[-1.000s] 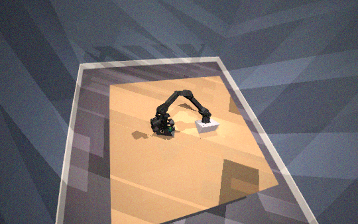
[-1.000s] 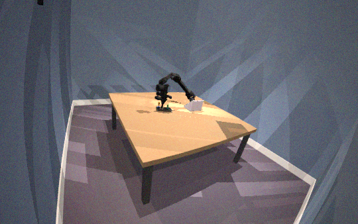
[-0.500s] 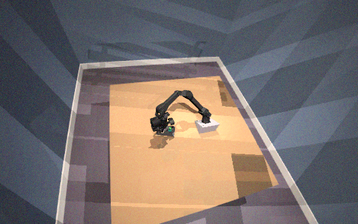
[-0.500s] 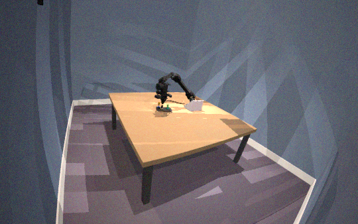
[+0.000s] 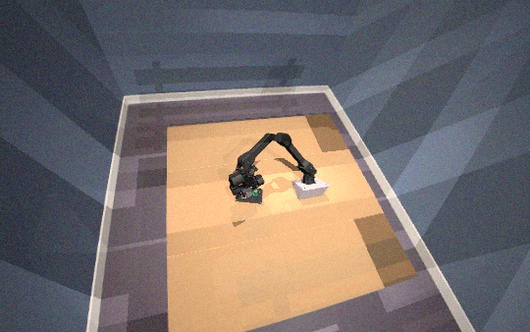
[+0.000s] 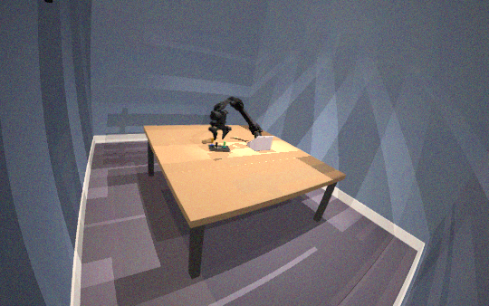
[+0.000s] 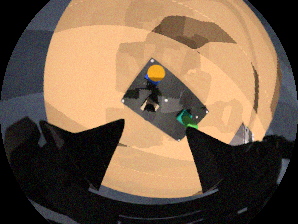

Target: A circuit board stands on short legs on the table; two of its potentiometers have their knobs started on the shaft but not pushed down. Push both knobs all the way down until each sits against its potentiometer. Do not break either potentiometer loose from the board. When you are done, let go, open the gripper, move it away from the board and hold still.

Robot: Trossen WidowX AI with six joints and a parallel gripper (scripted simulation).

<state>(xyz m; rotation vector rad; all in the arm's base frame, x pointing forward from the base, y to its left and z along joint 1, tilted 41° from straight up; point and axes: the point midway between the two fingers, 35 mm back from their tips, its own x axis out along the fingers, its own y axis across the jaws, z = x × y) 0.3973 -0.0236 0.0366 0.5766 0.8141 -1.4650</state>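
My gripper tip is 60 mm past the green knob and 30 mm above it.
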